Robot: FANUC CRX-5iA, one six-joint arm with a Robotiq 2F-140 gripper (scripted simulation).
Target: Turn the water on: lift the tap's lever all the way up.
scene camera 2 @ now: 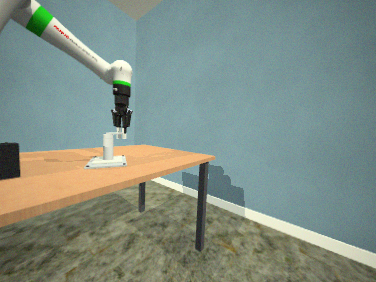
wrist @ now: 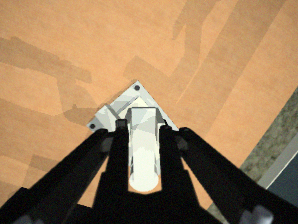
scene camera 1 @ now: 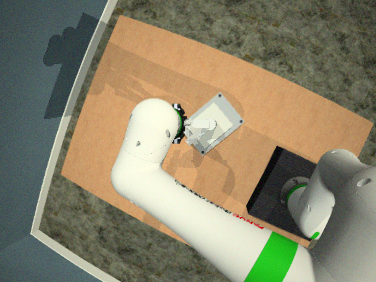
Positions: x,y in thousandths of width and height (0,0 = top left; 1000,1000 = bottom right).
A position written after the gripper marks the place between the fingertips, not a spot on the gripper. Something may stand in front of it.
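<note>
The wrist view shows the gripper (wrist: 482,520), and a white tap (wrist: 357,516) is there with it.
</note>
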